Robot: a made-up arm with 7 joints. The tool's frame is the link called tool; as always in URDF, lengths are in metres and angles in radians. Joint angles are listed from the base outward.
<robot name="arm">
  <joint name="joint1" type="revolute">
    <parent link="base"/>
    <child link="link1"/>
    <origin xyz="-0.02 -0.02 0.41"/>
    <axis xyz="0 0 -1"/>
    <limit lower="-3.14" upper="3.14"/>
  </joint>
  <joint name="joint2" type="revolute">
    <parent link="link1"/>
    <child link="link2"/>
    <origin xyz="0 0.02 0.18"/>
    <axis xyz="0 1 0"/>
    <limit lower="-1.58" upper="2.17"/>
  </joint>
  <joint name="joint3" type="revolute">
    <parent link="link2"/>
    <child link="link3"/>
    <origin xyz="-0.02 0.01 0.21"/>
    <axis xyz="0 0 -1"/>
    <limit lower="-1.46" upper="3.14"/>
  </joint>
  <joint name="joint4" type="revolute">
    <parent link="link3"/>
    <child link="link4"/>
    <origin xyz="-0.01 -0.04 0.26"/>
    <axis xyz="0 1 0"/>
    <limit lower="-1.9" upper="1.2"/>
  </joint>
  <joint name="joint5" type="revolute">
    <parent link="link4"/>
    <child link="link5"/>
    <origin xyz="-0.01 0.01 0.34"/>
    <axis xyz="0 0 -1"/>
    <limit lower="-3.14" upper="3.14"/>
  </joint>
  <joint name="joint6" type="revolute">
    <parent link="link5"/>
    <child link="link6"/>
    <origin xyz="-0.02 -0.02 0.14"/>
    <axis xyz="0 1 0"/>
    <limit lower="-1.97" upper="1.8"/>
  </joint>
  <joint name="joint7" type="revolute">
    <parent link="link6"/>
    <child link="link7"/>
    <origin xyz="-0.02 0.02 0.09"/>
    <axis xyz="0 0 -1"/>
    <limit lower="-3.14" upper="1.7"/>
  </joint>
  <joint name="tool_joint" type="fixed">
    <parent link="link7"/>
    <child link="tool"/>
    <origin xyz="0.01 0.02 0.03" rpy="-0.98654 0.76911 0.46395"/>
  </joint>
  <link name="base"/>
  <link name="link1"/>
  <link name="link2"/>
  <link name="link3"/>
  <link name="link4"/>
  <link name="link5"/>
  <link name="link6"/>
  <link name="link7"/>
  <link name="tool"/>
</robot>
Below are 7 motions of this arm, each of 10 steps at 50 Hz.
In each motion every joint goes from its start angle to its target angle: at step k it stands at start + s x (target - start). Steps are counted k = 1, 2, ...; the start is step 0. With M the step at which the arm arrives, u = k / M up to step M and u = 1 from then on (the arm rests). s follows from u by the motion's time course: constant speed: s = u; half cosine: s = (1 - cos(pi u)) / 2; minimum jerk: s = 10 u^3 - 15 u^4 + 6 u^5.
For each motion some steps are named. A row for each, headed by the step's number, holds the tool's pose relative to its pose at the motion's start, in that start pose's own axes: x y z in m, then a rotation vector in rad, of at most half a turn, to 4 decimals.
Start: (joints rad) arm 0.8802 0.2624 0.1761 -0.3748 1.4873 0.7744 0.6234
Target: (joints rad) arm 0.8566 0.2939 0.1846 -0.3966 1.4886 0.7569 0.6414
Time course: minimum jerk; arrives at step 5
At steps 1, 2, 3, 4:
1: 0.0000 0.0011 0.0006 -0.0001 0.0001 -0.0018
2: 0.0000 0.0058 0.0031 -0.0004 0.0005 -0.0098
3: 0.0002 0.0127 0.0065 -0.0008 0.0009 -0.0211
4: 0.0003 0.0176 0.0089 -0.0012 0.0011 -0.0292

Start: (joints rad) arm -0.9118 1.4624 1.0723 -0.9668 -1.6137 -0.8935 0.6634
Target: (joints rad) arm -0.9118 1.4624 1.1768 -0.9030 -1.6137 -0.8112 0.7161
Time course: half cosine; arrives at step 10
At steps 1, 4, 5, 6, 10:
1: 0.0015 -0.0006 -0.0002 0.0018 0.0048 0.0016
4: 0.0209 -0.0087 -0.0027 0.0251 0.0677 0.0217
5: 0.0302 -0.0124 -0.0043 0.0362 0.0981 0.0311
6: 0.0395 -0.0161 -0.0061 0.0474 0.1285 0.0404
10: 0.0600 -0.0241 -0.0109 0.0722 0.1967 0.0604

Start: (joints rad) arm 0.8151 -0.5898 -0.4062 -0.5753 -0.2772 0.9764 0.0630
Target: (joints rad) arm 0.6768 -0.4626 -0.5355 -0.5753 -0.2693 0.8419 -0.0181
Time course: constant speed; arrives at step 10
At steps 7, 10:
7: -0.0281 -0.0571 -0.1229 -0.1816 -0.1950 0.0244
10: -0.0335 -0.0857 -0.1748 -0.2576 -0.2813 0.0337

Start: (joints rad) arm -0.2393 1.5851 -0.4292 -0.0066 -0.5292 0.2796 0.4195
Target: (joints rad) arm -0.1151 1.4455 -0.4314 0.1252 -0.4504 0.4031 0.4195
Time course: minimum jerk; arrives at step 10
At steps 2, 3, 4, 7, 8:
2: -0.0029 0.0051 -0.0027 0.0046 0.0024 0.0021
3: -0.0080 0.0143 -0.0076 0.0130 0.0068 0.0060
4: -0.0152 0.0280 -0.0149 0.0257 0.0131 0.0118
7: -0.0362 0.0750 -0.0407 0.0705 0.0327 0.0325
8: -0.0398 0.0847 -0.0460 0.0800 0.0364 0.0369

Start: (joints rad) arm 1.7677 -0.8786 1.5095 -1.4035 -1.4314 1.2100 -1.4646
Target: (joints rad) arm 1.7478 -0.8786 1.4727 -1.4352 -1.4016 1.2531 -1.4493
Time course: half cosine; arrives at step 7
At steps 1, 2, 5, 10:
1: 0.0010 0.0008 -0.0005 0.0006 0.0010 -0.0015
2: 0.0038 0.0029 -0.0020 0.0024 0.0036 -0.0056
5: 0.0163 0.0125 -0.0089 0.0096 0.0151 -0.0247
10: 0.0200 0.0154 -0.0111 0.0116 0.0185 -0.0307

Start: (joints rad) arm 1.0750 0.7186 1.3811 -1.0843 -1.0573 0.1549 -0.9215
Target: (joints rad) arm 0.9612 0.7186 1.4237 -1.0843 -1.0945 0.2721 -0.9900
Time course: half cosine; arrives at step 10
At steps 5, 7, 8, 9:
5: 0.0064 -0.0036 0.0289 -0.0290 -0.0315 0.0623
7: 0.0107 -0.0051 0.0461 -0.0448 -0.0492 0.0991
8: 0.0124 -0.0055 0.0526 -0.0506 -0.0557 0.1130
9: 0.0135 -0.0058 0.0567 -0.0542 -0.0598 0.1219

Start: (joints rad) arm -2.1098 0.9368 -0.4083 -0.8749 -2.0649 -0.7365 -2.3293
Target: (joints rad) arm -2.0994 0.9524 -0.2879 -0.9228 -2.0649 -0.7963 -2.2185
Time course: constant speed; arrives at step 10
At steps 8, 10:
8: -0.0015 0.0186 -0.0302 0.1387 0.0523 -0.0475
10: -0.0016 0.0241 -0.0375 0.1731 0.0651 -0.0589

